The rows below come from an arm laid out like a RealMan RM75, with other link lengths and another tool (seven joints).
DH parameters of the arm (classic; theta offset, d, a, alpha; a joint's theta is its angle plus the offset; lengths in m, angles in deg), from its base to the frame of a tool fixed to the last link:
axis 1: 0 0.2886 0 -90
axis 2: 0 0 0 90
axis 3: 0 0.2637 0 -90
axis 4: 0 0 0 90
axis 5: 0 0.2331 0 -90
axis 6: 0 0 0 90
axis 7: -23 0.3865 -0.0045 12.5
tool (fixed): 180 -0.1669 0 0
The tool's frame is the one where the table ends.
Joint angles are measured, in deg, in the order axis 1, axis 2, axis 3, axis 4, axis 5, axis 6, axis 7. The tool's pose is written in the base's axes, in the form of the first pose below.
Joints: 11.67, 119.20, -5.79, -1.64, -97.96, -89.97, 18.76
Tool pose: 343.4 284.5 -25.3 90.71 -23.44 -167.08
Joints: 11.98, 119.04, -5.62, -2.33, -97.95, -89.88, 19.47
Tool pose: 344.8 287.5 -21.4 90.63 -23.26 -167.00
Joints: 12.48, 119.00, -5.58, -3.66, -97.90, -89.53, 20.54
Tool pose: 346.7 292.2 -17.0 90.76 -22.85 -167.01
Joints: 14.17, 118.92, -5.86, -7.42, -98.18, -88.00, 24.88
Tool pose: 350.0 306.4 -7.0 92.14 -22.87 -167.61
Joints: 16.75, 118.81, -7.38, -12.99, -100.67, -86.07, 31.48
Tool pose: 348.5 323.1 -0.4 96.85 -22.73 -168.30
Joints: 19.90, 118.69, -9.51, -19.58, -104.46, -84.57, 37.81
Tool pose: 342.5 342.0 6.3 102.66 -20.70 -168.21
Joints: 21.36, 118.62, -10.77, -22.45, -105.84, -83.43, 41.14
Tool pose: 339.9 352.1 9.9 105.09 -19.90 -168.78
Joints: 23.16, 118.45, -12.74, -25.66, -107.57, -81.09, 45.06
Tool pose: 338.8 365.8 13.2 108.11 -18.23 -170.18
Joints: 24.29, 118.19, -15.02, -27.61, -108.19, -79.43, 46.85
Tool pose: 337.3 375.3 15.0 110.03 -16.22 -170.43
